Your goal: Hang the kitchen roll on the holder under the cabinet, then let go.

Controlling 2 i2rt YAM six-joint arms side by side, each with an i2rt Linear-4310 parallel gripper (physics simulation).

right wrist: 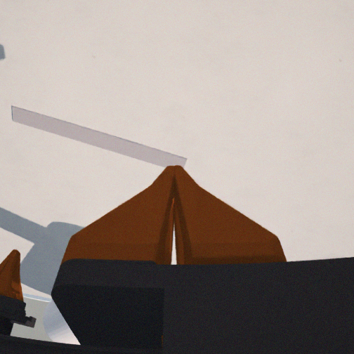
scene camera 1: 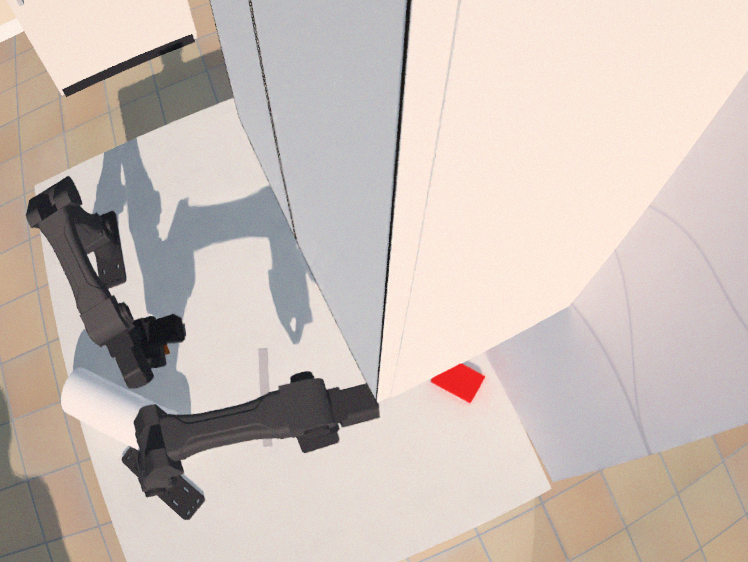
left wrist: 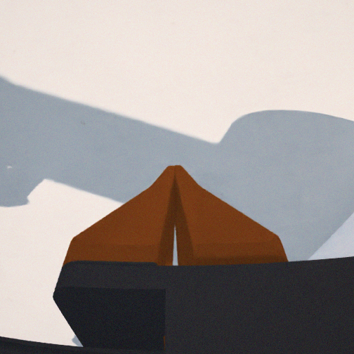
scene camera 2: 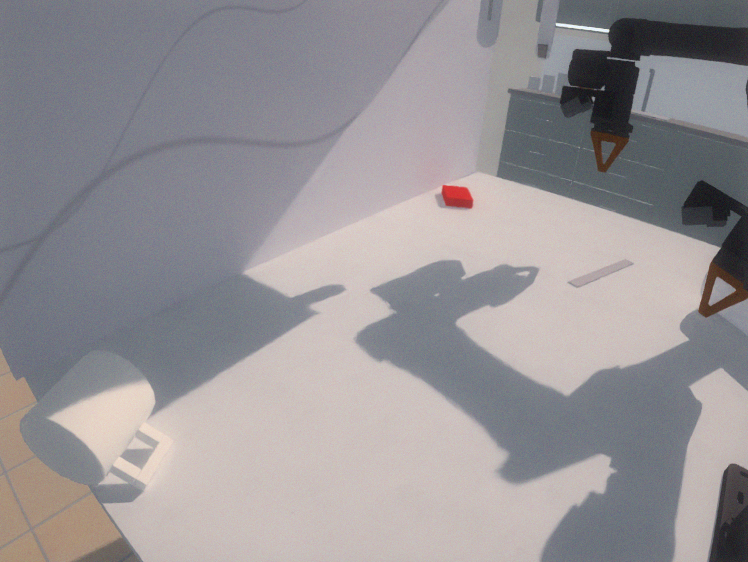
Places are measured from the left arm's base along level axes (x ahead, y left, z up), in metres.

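Pixels of known places: left gripper, between the fingertips: (scene camera 1: 166, 352) (scene camera 2: 702, 314); right gripper, between the fingertips: (scene camera 2: 601, 171); left arm's base, origin of its link: (scene camera 1: 108, 250).
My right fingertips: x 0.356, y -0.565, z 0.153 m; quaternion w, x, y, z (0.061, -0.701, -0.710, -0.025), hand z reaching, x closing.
For each thing: its top centre in the pictures, then the offset to it from my right fingertips. "*": a spot on its surface instead.
- kitchen roll, centre of its top: (scene camera 1: 114, 410) dz -0.042, dx -0.383, dy +0.143 m
- red block, centre of its top: (scene camera 1: 458, 378) (scene camera 2: 457, 192) dz -0.133, dx +0.308, dy +0.012 m
- pale flat strip, centre of its top: (scene camera 2: 604, 271) (scene camera 1: 265, 397) dz -0.151, dx -0.077, dy +0.107 m
- white rounded object, a spot on its surface: (scene camera 2: 90, 410) * dz -0.080, dx +0.102, dy +0.869 m
- white open frame, a spot on its surface: (scene camera 2: 158, 454) * dz -0.138, dx +0.080, dy +0.834 m
The kitchen roll (scene camera 1: 102, 401) (right wrist: 60, 327) is a plain white cylinder lying at the robot's side of the table; in scene camera 1 its right end is hidden behind the right arm. My left gripper (scene camera 1: 166, 349) (scene camera 2: 705, 312) (left wrist: 174, 176) is shut and empty, close to the roll and above the table. My right gripper (scene camera 2: 602, 169) (right wrist: 173, 176) is shut and empty, raised above the table; its fingers are hidden in scene camera 1. The cabinet (scene camera 1: 544, 151) is a large pale box covering much of scene camera 1. I cannot make out the holder under it.
A red block (scene camera 1: 459, 381) (scene camera 2: 457, 197) lies beside the wall. A pale flat strip (scene camera 1: 263, 368) (scene camera 2: 601, 273) (right wrist: 100, 135) lies on the table. A white rounded object (scene camera 2: 90, 410) with a white open frame (scene camera 2: 158, 454) beside it is at the lower left in scene camera 2.
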